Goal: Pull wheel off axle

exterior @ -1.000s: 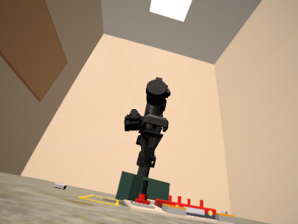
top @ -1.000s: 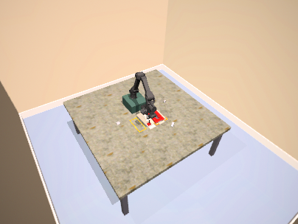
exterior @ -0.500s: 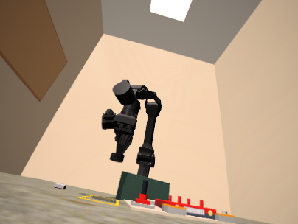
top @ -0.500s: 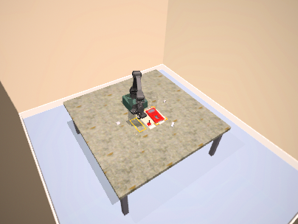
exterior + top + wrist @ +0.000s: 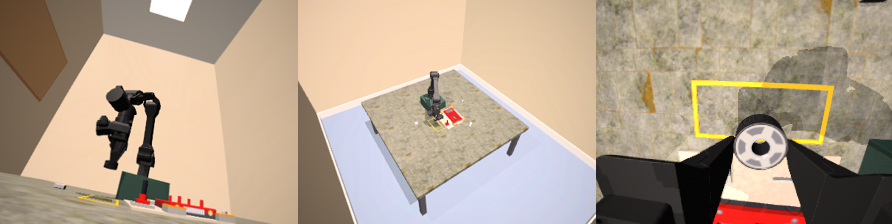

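Now: gripper tip right at the black tyre.
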